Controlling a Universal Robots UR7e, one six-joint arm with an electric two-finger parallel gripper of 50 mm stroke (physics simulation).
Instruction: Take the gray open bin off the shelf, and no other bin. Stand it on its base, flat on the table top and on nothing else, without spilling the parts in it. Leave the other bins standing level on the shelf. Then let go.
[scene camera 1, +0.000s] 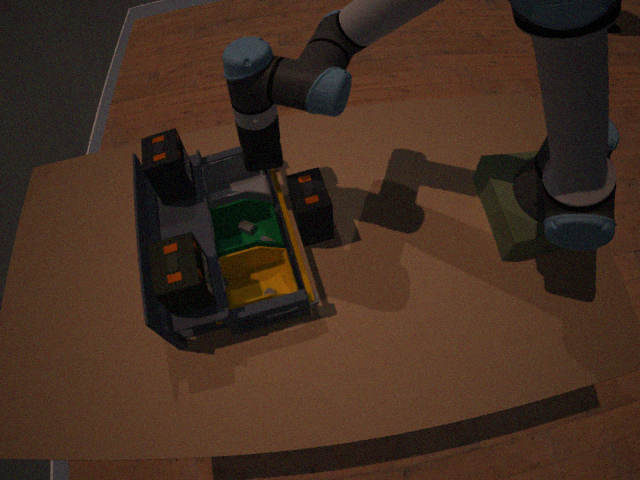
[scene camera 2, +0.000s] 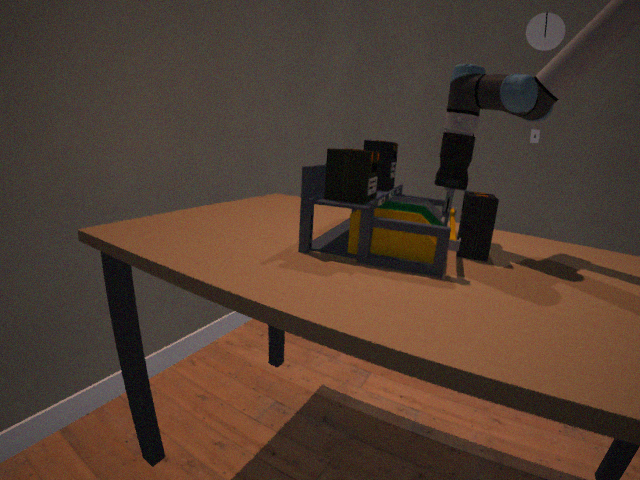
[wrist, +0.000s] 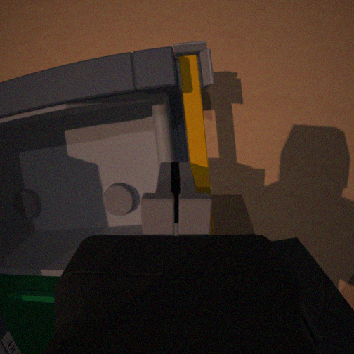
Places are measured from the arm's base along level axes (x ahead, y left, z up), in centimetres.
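Pixels of known places: gripper, fingertip midpoint: (scene camera 1: 265, 170) (scene camera 2: 446, 211).
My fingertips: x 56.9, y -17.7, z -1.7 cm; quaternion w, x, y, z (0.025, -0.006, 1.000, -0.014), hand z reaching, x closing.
Behind a point stands the place of what it marks.
The gray open bin (scene camera 1: 250, 187) {z -7.3, x 61.2, y -18.2 cm} (wrist: 82, 172) stands in the far end bay of the gray shelf (scene camera 1: 140, 248) {z 7.7, x 80.3, y 1.6 cm} (scene camera 2: 365, 235) {z -3.0, x 66.5, y 14.6 cm} (wrist: 75, 80). Two round parts lie in it in the wrist view. A yellow bar (scene camera 1: 298, 240) {z -1.8, x 52.7, y 0.1 cm} (scene camera 2: 452, 223) {z -1.7, x 53.7, y -3.2 cm} (wrist: 194, 120) runs along the shelf's front, close to the bin's front wall. My gripper (scene camera 2: 448, 204) {z -1.7, x 56.9, y -17.7 cm} (wrist: 174, 180) is shut and empty, pointing down at the bin's front rim, on the shelf side of the bar. Whether the fingertips touch rim or bar cannot be told. In scene camera 1 the fingers are largely hidden.
The green bin (scene camera 1: 232, 238) {z -7.3, x 66.1, y -6.0 cm} (scene camera 2: 408, 207) {z -0.9, x 65.0, y -9.5 cm} (wrist: 30, 322) and yellow bin (scene camera 1: 266, 279) {z -7.3, x 59.9, y 4.5 cm} (scene camera 2: 403, 246) {z -4.6, x 60.3, y 11.0 cm} stand beside it. Two dark boxes (scene camera 1: 168, 167) {z 12.6, x 73.4, y -11.3 cm} (scene camera 2: 348, 175) {z 6.9, x 71.5, y 12.4 cm} stand on the shelf's upper deck. Another dark box (scene camera 1: 312, 211) {z 4.2, x 49.0, y -1.9 cm} (scene camera 2: 478, 224) {z -0.8, x 48.4, y -2.0 cm} stands on the table before the bar.
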